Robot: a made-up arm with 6 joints.
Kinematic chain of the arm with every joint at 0, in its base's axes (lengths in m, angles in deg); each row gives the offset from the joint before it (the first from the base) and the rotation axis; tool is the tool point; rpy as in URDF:
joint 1: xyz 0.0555 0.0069 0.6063 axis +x
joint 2: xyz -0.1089 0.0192 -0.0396 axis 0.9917 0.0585 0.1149
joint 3: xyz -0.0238 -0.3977 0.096 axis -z
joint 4: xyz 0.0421 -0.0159 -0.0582 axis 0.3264 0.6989 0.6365
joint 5: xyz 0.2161 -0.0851 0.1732 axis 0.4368 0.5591 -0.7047
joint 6: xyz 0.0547 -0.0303 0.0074 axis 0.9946 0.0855 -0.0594
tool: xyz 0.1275 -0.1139 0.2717 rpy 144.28 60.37 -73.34
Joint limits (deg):
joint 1: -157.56..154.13
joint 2: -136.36..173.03
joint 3: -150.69..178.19
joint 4: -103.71..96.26
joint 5: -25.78..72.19
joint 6: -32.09..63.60
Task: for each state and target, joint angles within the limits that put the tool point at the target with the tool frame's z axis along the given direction. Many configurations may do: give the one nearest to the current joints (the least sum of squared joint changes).
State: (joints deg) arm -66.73 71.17 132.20 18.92 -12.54 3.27
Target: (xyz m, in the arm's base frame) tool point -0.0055 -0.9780 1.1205 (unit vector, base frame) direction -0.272 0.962 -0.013
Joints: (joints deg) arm -91.37 58.30 99.14 68.82 -25.78 35.80
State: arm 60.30 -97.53 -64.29 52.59 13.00 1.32
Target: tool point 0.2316 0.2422 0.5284 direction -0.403 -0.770 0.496
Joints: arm 78.92 -59.66 -58.03 71.52 14.49 9.67
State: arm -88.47 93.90 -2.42 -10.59 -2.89 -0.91
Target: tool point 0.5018 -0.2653 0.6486 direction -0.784 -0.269 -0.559
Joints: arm -58.19 111.08 -36.38 30.47 -25.78 3.60
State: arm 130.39 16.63 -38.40 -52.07 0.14 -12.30
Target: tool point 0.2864 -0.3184 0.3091 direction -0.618 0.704 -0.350
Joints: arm 115.28 15.55 -86.52 -7.67 -10.64 27.29
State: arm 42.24 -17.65 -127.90 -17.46 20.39 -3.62
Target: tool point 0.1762 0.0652 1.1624 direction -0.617 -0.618 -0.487
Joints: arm 19.32 -34.34 -79.77 -12.24 -0.61 -8.24
